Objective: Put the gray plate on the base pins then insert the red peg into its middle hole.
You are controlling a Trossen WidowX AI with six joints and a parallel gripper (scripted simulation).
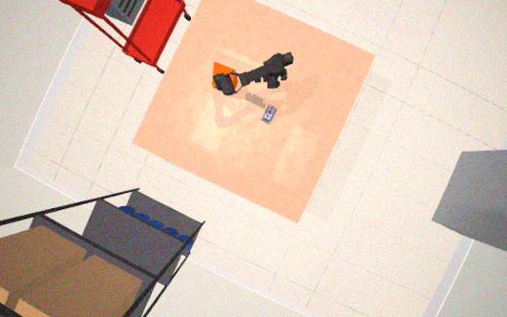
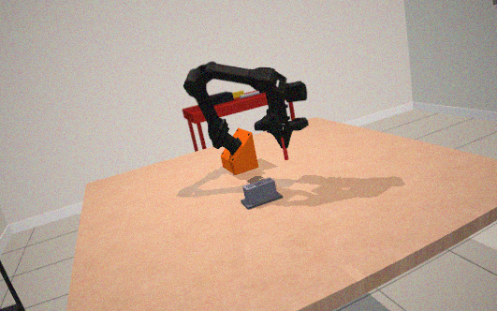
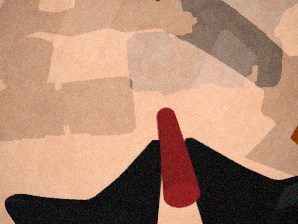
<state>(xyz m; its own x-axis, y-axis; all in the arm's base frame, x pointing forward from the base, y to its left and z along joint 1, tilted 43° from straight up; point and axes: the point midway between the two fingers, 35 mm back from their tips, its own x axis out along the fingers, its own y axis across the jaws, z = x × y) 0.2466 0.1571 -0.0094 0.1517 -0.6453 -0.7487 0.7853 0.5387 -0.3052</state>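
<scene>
My gripper tip is 130 mm to the left of the gray plate, 100 mm short of it and 70 mm above it. Also, from my gripper tip: red peg right at my gripper tip; base 130 mm to the right, 110 mm below, 100 mm ahead.
</scene>
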